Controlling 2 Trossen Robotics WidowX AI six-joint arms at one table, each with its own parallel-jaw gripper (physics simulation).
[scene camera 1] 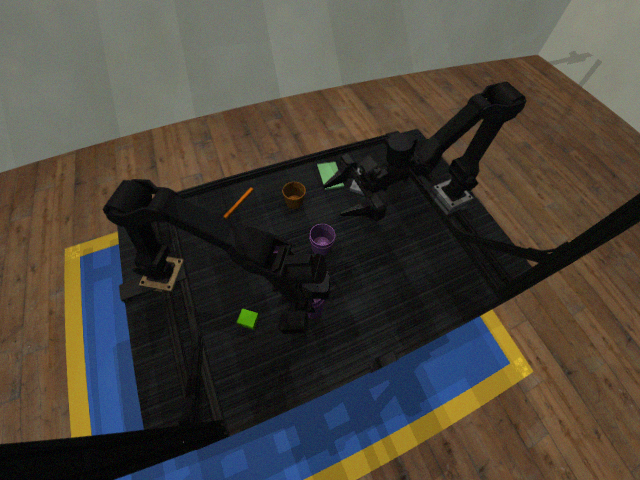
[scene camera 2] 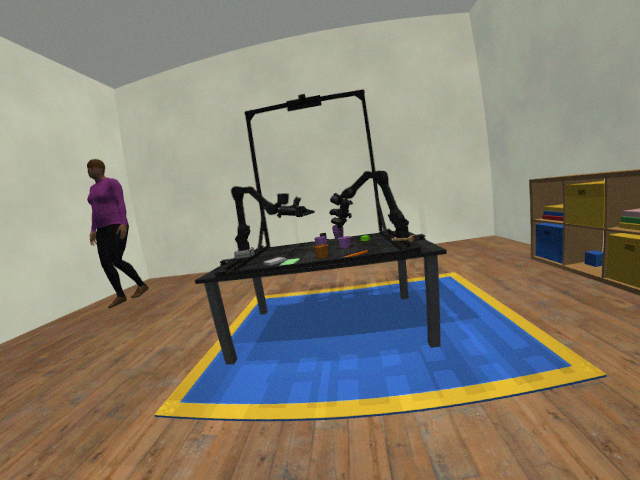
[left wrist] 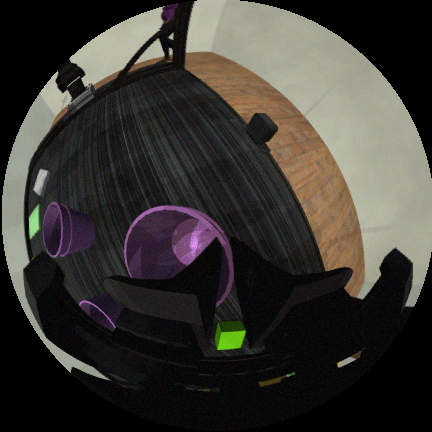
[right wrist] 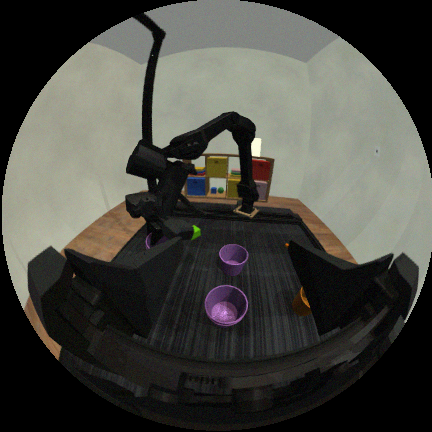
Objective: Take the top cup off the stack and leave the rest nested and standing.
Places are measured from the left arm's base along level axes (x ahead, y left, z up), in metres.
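Pixels of known places: left gripper, fingertip midpoint: (scene camera 1: 313,310) (left wrist: 224,241) (right wrist: 150,243); right gripper, fingertip midpoint: (scene camera 1: 331,200) (scene camera 2: 314,211) (right wrist: 237,244); left arm's base, origin of the base link: (scene camera 1: 161,271) (scene camera 2: 402,237) (right wrist: 246,209); right arm's base, origin of the base link: (scene camera 1: 453,192) (scene camera 2: 243,249).
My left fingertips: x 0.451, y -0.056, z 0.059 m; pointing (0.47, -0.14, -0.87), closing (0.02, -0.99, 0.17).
Observation:
For each thing: its top centre in the pictures, then the offset to it from my left fingertips.
- nested purple stack, middle of its top: (left wrist: 50,231) (right wrist: 227,301) (scene camera 1: 321,234) (scene camera 2: 320,237) dx -0.011, dy +0.230, dz -0.010 m
- separate purple cup, middle of its top: (left wrist: 98,323) (right wrist: 231,252) (scene camera 2: 344,237) dx -0.134, dy +0.164, dz -0.027 m
- orange cup, middle of its top: (right wrist: 313,292) (scene camera 1: 293,191) (scene camera 2: 321,245) dx -0.124, dy +0.387, dz -0.027 m
- orange stick, middle of its top: (scene camera 1: 238,201) (scene camera 2: 356,253) dx -0.305, dy +0.351, dz -0.078 m
- light green sheet, middle of its top: (scene camera 1: 330,174) (scene camera 2: 289,261) dx -0.015, dy +0.528, dz -0.078 m
- white item, middle of its top: (scene camera 1: 363,180) (left wrist: 39,180) (scene camera 2: 274,259) dx +0.107, dy +0.518, dz -0.073 m
- green block, middle of its top: (left wrist: 231,340) (scene camera 1: 247,317) dx -0.171, dy -0.030, dz -0.060 m
A nested purple stack (scene camera 1: 322,237) (scene camera 2: 320,240) (left wrist: 80,233) (right wrist: 226,305) stands upright on the table, two close rims showing. A separate purple cup (scene camera 2: 344,241) (left wrist: 107,310) (right wrist: 233,262) stands beside it, mostly hidden by the left arm in scene camera 1. My left gripper (scene camera 1: 316,296) (left wrist: 224,241) is shut on the wall of another purple cup (scene camera 1: 316,308) (scene camera 2: 338,231) (left wrist: 150,245), apart from the stack; whether its base touches the table cannot be told. My right gripper (scene camera 1: 333,200) (scene camera 2: 311,211) (right wrist: 237,244) is open and empty, raised, back from the stack on the right arm's side.
An orange cup (scene camera 1: 294,195) (scene camera 2: 321,251) (right wrist: 301,303) stands near the stack. An orange stick (scene camera 1: 238,202) (scene camera 2: 355,253), a light green sheet (scene camera 1: 326,173) (scene camera 2: 290,261) and a white item (scene camera 1: 355,187) (scene camera 2: 275,261) lie on the table. A green block (scene camera 1: 247,318) (left wrist: 230,336) lies near the left gripper.

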